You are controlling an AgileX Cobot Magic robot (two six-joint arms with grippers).
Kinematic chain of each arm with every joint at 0, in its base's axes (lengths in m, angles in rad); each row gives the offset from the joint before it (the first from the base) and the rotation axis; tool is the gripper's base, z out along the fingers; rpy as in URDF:
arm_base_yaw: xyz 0 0 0.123 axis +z
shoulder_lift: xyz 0 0 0 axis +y
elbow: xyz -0.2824 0 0.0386 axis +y
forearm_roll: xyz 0.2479 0 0.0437 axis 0.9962 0 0.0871
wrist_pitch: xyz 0 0 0 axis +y
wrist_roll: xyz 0.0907 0 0.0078 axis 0.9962 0 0.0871
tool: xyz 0 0 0 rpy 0 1.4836 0
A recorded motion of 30 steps. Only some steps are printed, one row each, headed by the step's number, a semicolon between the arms.
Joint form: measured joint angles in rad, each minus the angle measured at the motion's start. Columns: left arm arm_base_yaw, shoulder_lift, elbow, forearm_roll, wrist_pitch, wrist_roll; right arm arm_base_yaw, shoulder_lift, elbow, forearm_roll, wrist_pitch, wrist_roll.
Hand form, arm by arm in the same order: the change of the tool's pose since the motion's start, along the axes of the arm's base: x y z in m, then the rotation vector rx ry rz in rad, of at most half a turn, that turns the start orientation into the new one. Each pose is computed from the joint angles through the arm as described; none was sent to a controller.
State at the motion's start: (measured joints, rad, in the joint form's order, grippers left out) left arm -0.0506 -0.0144 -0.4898 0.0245 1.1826 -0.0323; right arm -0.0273 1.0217 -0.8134 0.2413 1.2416 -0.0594
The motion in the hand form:
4: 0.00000 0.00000 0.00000 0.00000 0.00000 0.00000; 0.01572 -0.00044 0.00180 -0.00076 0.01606 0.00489
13: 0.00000 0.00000 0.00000 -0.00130 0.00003 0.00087; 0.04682 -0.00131 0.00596 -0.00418 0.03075 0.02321
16: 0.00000 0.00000 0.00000 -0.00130 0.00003 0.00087; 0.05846 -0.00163 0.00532 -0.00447 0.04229 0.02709
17: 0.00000 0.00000 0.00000 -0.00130 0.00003 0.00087; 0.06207 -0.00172 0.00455 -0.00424 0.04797 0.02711
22: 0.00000 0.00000 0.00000 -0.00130 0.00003 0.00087; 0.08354 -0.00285 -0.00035 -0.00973 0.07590 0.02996
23: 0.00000 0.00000 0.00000 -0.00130 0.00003 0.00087; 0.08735 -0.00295 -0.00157 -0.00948 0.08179 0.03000
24: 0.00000 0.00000 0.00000 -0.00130 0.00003 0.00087; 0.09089 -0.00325 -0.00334 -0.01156 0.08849 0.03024
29: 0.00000 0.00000 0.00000 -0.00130 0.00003 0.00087; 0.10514 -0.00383 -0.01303 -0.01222 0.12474 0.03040
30: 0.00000 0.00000 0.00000 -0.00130 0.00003 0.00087; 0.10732 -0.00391 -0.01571 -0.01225 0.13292 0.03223
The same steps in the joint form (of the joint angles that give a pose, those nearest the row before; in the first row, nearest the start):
4: 0.0000 0.0000 0.0000 0.0000 0.0000 0.0000; 0.0000 0.0659 -0.0466 0.0000 -0.0020 -0.0056
13: 0.0000 0.0000 0.0000 0.0000 0.0000 -0.0016; 0.0000 0.1870 -0.1467 0.0000 -0.0041 -0.0253
16: 0.0000 0.0000 0.0000 0.0000 0.0000 -0.0016; 0.0000 0.2335 -0.1808 0.0000 -0.0041 -0.0294
17: 0.0000 0.0000 0.0000 0.0000 0.0000 -0.0016; 0.0000 0.2486 -0.1902 0.0000 -0.0041 -0.0293
22: 0.0000 0.0000 0.0000 0.0000 0.0000 -0.0016; 0.0000 0.3362 -0.2481 -0.0063 -0.0056 -0.0315
23: 0.0000 0.0000 0.0000 0.0000 0.0000 -0.0016; 0.0000 0.3521 -0.2581 -0.0063 -0.0056 -0.0315
24: 0.0000 0.0000 0.0000 0.0000 0.0000 -0.0016; 0.0000 0.3675 -0.2660 -0.0087 -0.0065 -0.0315
29: 0.0000 0.0000 0.0000 0.0000 0.0000 -0.0016; 0.0000 0.4340 -0.2941 -0.0108 -0.0088 -0.0315
30: 0.0000 0.0000 0.0000 0.0000 0.0000 -0.0016; 0.0000 0.4459 -0.2958 -0.0108 -0.0104 -0.0337

